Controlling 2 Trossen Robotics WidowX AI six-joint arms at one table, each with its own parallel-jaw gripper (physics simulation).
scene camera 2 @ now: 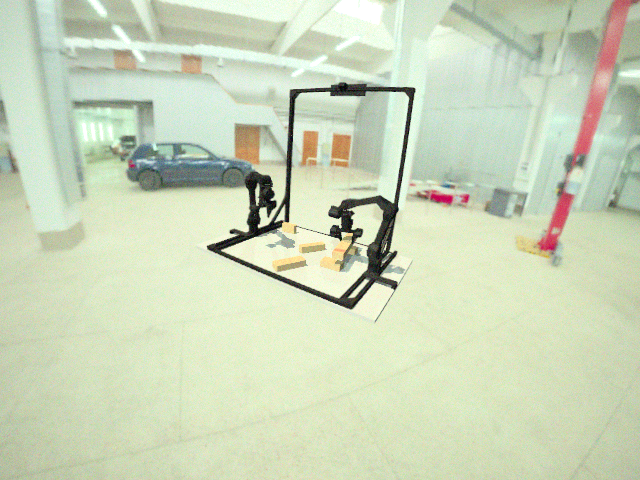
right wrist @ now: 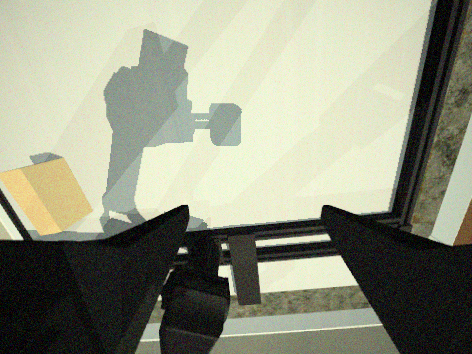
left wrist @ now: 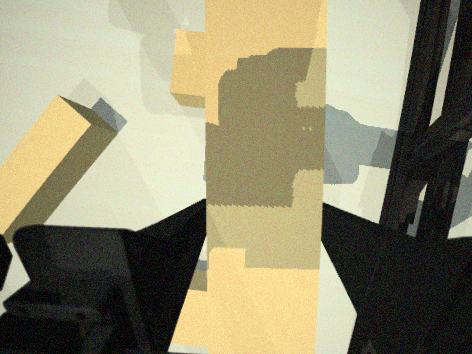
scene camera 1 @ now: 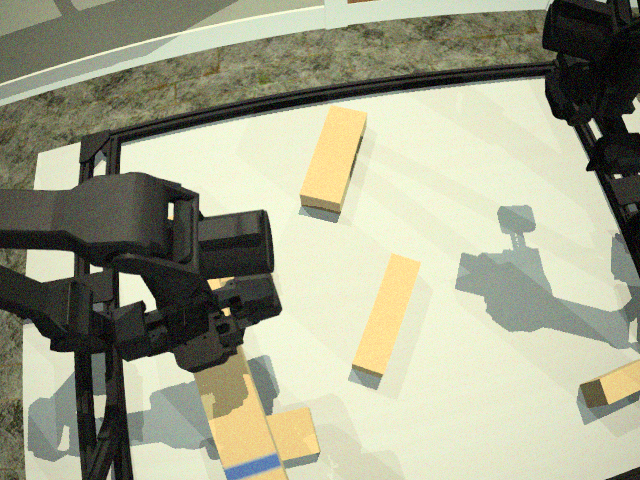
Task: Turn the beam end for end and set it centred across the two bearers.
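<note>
The beam is a long pale wood bar. Its blue band shows near the lower edge in scene camera 1, its red band towards the near end in scene camera 2. My left gripper is shut on the beam, off the table. My right gripper is open and empty, far from the beam. Wood blocks lie about: one wide, one narrow. Which two blocks are the bearers I cannot tell.
A short block lies partly under the beam. Another block is mostly hidden by the left arm in scene camera 1. One more block lies near the right arm. A black frame edges the table.
</note>
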